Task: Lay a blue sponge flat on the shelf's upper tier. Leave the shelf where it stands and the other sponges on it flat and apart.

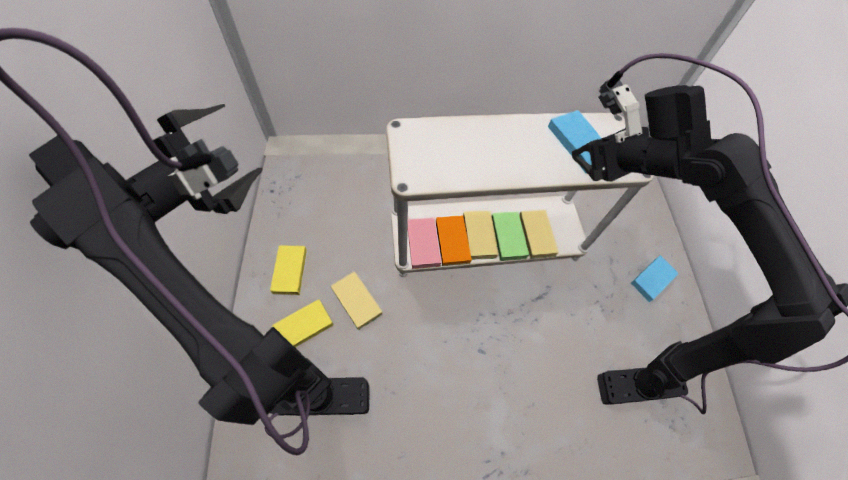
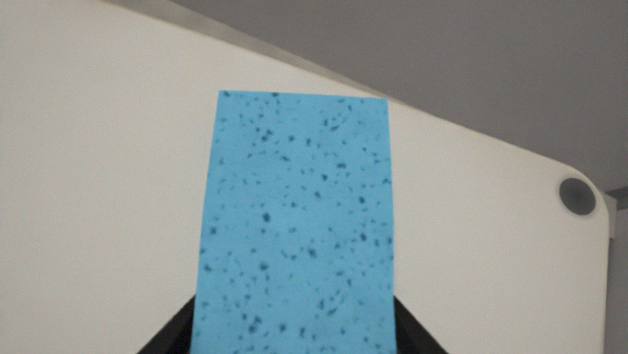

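A blue sponge point(image 1: 572, 132) point(image 2: 300, 200) lies level over the right part of the white shelf's upper tier point(image 1: 476, 154) point(image 2: 100, 175); whether it touches the tier I cannot tell. My right gripper point(image 1: 587, 154) point(image 2: 295, 304) is shut on this sponge, a finger at each long side, and partly hides its near end. Another blue sponge point(image 1: 654, 277) lies on the floor right of the shelf. Pink point(image 1: 424, 242), orange point(image 1: 453, 239), tan point(image 1: 479, 233), green point(image 1: 509, 234) and a second tan sponge point(image 1: 539, 232) lie flat in a row on the lower tier. My left gripper point(image 1: 242, 137) is open and empty, left of the shelf.
A yellow sponge point(image 1: 288, 268), another yellow sponge point(image 1: 304, 322) and a tan sponge point(image 1: 356, 299) lie on the floor at the left. Grey posts point(image 1: 402, 231) point(image 1: 615, 218) join the shelf's tiers. Walls stand behind the shelf and at both sides.
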